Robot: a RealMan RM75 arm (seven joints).
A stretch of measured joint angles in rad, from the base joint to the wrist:
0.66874, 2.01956, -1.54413, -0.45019, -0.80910, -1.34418, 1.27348
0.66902, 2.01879, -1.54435, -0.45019, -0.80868, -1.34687, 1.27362
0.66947, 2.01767, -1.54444, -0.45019, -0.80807, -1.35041, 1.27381
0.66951, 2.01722, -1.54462, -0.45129, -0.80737, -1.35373, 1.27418
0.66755, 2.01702, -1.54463, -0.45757, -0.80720, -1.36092, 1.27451
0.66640, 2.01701, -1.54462, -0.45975, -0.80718, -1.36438, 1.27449
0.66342, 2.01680, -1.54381, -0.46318, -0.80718, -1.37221, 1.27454
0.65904, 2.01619, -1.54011, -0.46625, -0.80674, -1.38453, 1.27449
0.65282, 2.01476, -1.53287, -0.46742, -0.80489, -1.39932, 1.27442
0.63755, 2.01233, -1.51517, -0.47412, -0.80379, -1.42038, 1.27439
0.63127, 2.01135, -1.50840, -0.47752, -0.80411, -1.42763, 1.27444
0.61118, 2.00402, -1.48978, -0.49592, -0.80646, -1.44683, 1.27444
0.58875, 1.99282, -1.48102, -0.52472, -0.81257, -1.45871, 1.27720
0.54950, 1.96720, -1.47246, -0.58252, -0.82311, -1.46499, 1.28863
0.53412, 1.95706, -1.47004, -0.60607, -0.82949, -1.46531, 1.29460
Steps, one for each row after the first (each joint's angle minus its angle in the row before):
0.00028, -0.00077, -0.00022, 0.00000, 0.00042, -0.00269, 0.00014
0.00045, -0.00112, -0.00009, 0.00000, 0.00061, -0.00354, 0.00019
0.00004, -0.00045, -0.00018, -0.00110, 0.00070, -0.00332, 0.00037
-0.00196, -0.00020, -0.00001, -0.00628, 0.00017, -0.00719, 0.00033
-0.00115, -0.00001, 0.00001, -0.00218, 0.00002, -0.00346, -0.00002
-0.00298, -0.00021, 0.00081, -0.00343, 0.00000, -0.00783, 0.00005
-0.00438, -0.00061, 0.00370, -0.00307, 0.00044, -0.01232, -0.00005
-0.00622, -0.00143, 0.00724, -0.00117, 0.00185, -0.01479, -0.00007
-0.01527, -0.00243, 0.01770, -0.00670, 0.00110, -0.02106, -0.00003
-0.00628, -0.00098, 0.00677, -0.00340, -0.00032, -0.00725, 0.00005
-0.02009, -0.00733, 0.01862, -0.01840, -0.00235, -0.01920, 0.00000
-0.02243, -0.01120, 0.00876, -0.02880, -0.00611, -0.01188, 0.00276
-0.03925, -0.02562, 0.00856, -0.05780, -0.01054, -0.00628, 0.01143
-0.01538, -0.01014, 0.00242, -0.02355, -0.00638, -0.00032, 0.00597

